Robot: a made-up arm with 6 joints. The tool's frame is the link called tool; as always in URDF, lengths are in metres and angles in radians. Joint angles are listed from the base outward.
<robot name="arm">
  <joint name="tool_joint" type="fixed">
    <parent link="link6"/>
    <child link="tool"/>
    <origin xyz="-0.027 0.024 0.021" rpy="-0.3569 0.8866 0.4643"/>
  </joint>
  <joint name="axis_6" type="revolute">
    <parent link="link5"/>
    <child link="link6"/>
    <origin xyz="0.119 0.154 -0.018" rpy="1.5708 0 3.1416"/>
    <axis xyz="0 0 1"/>
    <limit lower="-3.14" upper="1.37"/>
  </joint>
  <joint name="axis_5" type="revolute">
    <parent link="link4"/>
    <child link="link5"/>
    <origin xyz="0.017 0.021 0.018" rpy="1.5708 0 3.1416"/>
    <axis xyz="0 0 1"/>
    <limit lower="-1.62" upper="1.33"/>
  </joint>
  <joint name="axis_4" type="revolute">
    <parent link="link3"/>
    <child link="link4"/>
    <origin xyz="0.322 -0.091 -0.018" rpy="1.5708 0 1.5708"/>
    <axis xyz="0 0 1"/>
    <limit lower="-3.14" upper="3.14"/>
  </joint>
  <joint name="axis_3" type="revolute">
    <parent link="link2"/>
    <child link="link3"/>
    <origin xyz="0.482 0.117 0.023" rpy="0 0 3.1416"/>
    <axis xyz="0 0 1"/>
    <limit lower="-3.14" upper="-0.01"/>
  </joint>
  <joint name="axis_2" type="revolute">
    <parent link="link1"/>
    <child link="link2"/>
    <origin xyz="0.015 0.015 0.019" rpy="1.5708 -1.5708 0"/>
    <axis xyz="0 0 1"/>
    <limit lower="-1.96" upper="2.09"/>
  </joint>
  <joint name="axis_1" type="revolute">
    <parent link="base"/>
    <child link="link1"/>
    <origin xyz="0.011 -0.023 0.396" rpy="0 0 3.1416"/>
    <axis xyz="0 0 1"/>
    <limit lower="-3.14" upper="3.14"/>
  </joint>
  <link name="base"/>
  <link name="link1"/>
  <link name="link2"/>
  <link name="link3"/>
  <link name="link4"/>
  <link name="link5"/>
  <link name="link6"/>
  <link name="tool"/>
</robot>
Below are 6 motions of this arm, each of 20 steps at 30 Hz.
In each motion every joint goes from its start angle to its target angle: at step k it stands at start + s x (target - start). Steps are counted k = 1, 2, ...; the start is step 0. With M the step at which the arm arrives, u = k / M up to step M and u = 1 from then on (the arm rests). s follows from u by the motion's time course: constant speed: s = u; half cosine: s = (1 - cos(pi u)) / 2; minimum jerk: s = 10 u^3 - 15 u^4 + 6 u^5.
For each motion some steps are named. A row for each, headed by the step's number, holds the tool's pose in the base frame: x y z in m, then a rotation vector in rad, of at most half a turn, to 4 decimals.
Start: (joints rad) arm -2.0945 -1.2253 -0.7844 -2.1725 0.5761 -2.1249
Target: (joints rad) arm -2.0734 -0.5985 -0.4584 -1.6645 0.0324 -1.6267
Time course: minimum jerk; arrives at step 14
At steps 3, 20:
3: -0.0518 -0.0390 0.9907 -0.0604 -0.0556 0.2715
20: -0.0774 -0.3038 0.6732 0.0415 -1.3733 0.6830

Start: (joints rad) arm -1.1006 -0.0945 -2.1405 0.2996 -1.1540 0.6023
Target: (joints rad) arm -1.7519 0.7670 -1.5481 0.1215 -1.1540 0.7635
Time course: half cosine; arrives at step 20
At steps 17, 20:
17: -0.1378 -0.7969 0.7486 0.9277 0.6986 0.2001
20: -0.1664 -0.8069 0.6978 1.0075 0.6699 0.2118

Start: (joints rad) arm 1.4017 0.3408 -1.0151 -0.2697 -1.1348 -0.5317
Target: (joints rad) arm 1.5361 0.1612 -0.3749 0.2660 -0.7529 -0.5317
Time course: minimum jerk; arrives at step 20
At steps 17, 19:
17: 0.0551 0.5247 0.5695 1.8372 -2.3147 -0.5078
19: 0.0557 0.5190 0.5639 1.8138 -2.3168 -0.4879

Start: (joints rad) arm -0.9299 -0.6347 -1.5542 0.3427 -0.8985 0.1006
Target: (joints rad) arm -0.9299 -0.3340 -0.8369 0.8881 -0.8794 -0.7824
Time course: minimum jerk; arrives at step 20
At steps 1, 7, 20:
1: -0.1005 0.0283 1.3091 -0.0516 0.7273 0.0900
7: -0.0323 -0.0960 1.2801 0.2765 0.8374 0.0729
20: 0.1182 -0.3954 0.9944 1.3429 1.3736 -0.0555

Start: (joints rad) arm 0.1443 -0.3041 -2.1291 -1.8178 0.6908 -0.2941
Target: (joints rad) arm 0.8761 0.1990 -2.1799 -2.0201 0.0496 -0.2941
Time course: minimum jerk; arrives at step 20
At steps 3, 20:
3: 0.2961 -0.0127 1.3747 0.5415 1.7960 -1.3134
20: 0.3804 0.5395 1.0832 -0.9551 1.2590 -1.1935

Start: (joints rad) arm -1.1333 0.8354 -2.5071 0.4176 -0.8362 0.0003
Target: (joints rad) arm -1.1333 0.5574 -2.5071 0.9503 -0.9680 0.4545
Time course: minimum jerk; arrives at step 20
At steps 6, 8, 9, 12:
6: 0.2284 -0.7016 1.0066 0.5008 0.8346 0.1404
8: 0.1990 -0.6819 1.0284 0.4349 0.7072 0.2136
9: 0.1824 -0.6703 1.0395 0.3943 0.6340 0.2550
12: 0.1331 -0.6342 1.0671 0.2593 0.4107 0.3780

